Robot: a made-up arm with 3 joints. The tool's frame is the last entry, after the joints.
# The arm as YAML. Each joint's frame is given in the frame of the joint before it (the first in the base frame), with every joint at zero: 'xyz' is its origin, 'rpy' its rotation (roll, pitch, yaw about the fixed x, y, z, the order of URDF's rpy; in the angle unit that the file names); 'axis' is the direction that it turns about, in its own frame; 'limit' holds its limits. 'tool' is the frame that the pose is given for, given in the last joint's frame.
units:
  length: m
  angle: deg
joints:
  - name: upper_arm
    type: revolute
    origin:
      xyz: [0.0, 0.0, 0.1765]
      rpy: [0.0, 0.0, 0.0]
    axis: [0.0, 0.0, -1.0]
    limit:
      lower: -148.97
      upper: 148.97
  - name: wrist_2
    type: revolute
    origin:
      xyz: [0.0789, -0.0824, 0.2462]
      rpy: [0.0, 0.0, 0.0]
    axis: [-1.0, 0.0, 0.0]
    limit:
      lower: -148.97
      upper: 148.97
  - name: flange
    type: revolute
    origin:
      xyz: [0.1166, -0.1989, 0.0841]
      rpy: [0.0, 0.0, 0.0]
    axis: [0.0, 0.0, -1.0]
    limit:
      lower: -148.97
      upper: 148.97
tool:
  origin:
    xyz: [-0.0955, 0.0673, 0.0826]
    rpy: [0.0, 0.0, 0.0]
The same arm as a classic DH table. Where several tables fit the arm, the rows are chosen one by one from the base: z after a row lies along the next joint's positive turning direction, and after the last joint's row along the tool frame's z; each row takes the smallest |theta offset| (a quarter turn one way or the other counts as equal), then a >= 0, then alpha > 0; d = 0 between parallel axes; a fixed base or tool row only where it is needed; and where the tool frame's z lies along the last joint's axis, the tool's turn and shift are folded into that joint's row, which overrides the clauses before.
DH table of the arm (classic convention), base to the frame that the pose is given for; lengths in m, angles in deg. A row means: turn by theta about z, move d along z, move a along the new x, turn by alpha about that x. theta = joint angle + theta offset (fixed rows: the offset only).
base (fixed): a 0, alpha 180, d 0, theta offset 0
upper_arm: a 0.0824, alpha -90, d -0.4227, theta offset 90
wrist_2: a 0.1989, alpha 90, d -0.1955, theta offset 0
flange: a -0.1168, alpha 180, d 0, theta offset -54.83
tool (fixed): a 0, alpha 0, d 0.1667, theta offset 35.17
Joint limits (deg, base to tool): -148.97..148.97 -148.97..148.97 -148.97..148.97

